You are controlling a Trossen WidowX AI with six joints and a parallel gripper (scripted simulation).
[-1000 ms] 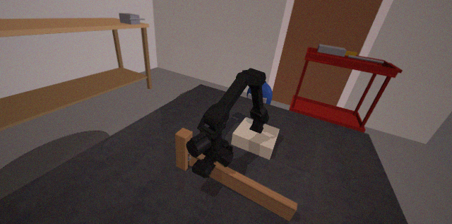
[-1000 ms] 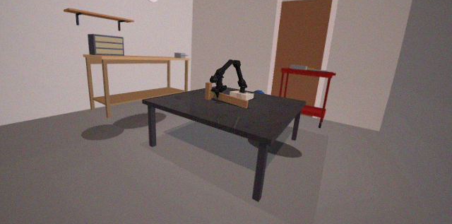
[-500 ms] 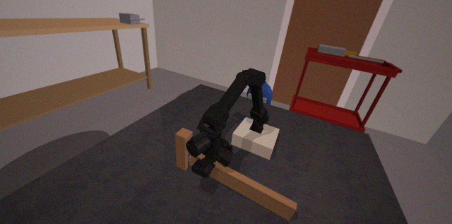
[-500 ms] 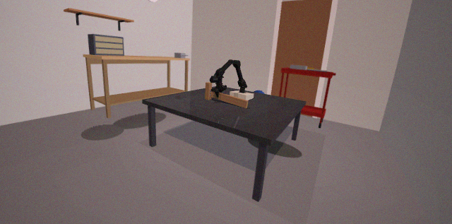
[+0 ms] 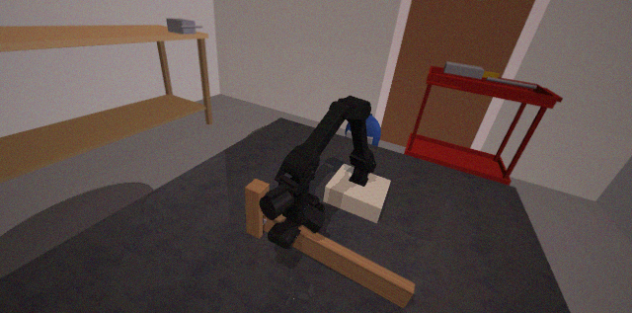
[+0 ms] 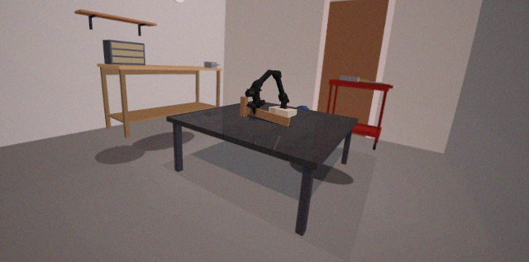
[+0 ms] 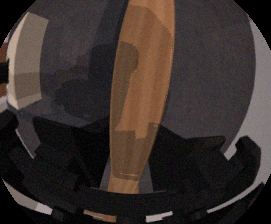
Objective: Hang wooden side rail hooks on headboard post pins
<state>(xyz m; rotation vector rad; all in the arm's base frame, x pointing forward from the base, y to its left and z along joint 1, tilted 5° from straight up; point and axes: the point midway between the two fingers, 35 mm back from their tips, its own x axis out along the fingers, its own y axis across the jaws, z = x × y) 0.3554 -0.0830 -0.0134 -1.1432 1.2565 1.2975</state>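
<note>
The wooden headboard post is 130 mm to the right of my gripper tip and 40 mm above it.
</note>
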